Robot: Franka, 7 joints.
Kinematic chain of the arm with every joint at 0, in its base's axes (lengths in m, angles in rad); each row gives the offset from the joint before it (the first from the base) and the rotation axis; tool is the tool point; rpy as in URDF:
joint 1: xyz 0 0 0.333 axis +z
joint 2: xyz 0 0 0 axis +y
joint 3: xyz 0 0 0.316 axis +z
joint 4: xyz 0.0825 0 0 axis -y
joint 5: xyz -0.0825 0 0.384 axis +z
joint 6: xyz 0 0 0 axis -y
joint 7: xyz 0.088 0 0 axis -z
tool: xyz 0 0 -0.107 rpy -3.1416 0 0
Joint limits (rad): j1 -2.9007..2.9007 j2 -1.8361..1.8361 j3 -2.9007..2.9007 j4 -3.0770..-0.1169 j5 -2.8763..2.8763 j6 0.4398..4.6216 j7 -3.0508..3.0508
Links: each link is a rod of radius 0.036 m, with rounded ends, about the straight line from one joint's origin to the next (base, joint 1, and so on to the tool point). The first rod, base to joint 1, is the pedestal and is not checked.
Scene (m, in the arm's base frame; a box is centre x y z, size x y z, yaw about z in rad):
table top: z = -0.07
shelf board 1: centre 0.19 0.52 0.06 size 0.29 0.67 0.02 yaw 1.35
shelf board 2: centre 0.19 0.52 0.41 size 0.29 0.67 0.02 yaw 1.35
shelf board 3: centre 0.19 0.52 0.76 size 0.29 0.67 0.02 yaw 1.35
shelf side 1: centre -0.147 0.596 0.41 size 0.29 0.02 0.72 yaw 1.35
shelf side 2: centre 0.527 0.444 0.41 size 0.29 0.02 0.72 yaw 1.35
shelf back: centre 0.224 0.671 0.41 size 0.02 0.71 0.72 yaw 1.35
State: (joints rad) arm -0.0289 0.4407 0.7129 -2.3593 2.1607 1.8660 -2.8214
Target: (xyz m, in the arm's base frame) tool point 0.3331 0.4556 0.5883
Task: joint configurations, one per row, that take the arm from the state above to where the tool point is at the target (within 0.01 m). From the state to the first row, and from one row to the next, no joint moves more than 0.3 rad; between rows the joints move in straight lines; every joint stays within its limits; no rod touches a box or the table.
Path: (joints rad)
1: -0.1033 0.2314 0.6424 -2.5673 2.1204 1.8265 -2.8214
2: -0.1776 0.0220 0.5719 -2.7753 2.0801 1.7870 -2.8214
3: -0.1160 -0.2692 0.4682 -2.7401 2.0702 1.7045 -2.8214
4: -0.0544 -0.5604 0.3644 -2.7048 2.0604 1.6219 -2.8214
5: 0.0072 -0.8516 0.2606 -2.6695 2.0505 1.5394 -2.8214
6: 0.0219 -0.6063 0.4138 -2.4631 2.0946 1.5974 -2.8214
7: 0.0366 -0.3610 0.5670 -2.2566 2.1386 1.6554 -2.8214
8: 0.0513 -0.1156 0.7203 -2.0501 2.1826 1.7135 -2.8214

